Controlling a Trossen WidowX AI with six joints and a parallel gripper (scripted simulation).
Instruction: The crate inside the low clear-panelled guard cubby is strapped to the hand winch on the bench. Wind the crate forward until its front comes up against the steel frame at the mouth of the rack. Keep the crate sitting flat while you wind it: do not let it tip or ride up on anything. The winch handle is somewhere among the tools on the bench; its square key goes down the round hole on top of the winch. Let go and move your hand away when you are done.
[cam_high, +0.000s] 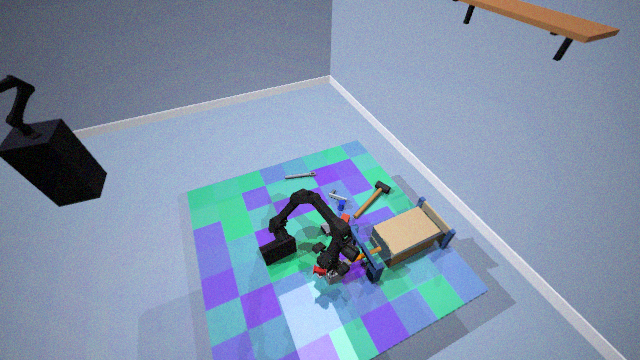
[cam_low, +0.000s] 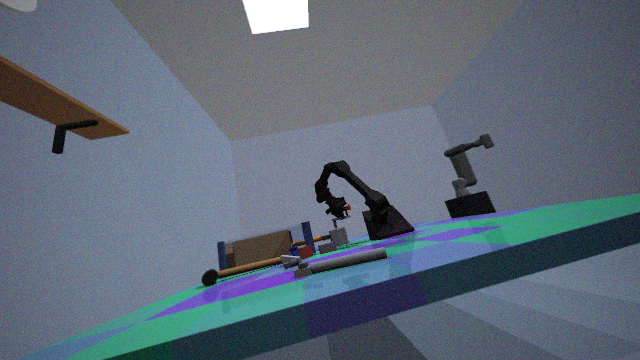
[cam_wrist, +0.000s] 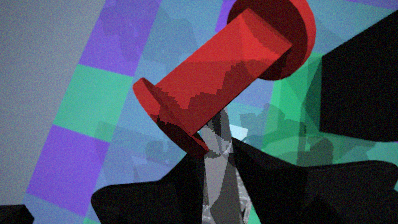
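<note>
The dark red knob is 5 cm above my gripper tip, 3 cm behind it and 2 cm to the right of it. From my gripper tip the other things lie so: blue steel frame (22 cm ahead, 5 cm to the left, 3 cm below); grey hand winch (11 cm below, 4 cm ahead, 2 cm to the left); red-knobbed crank handle (2 cm above).
</note>
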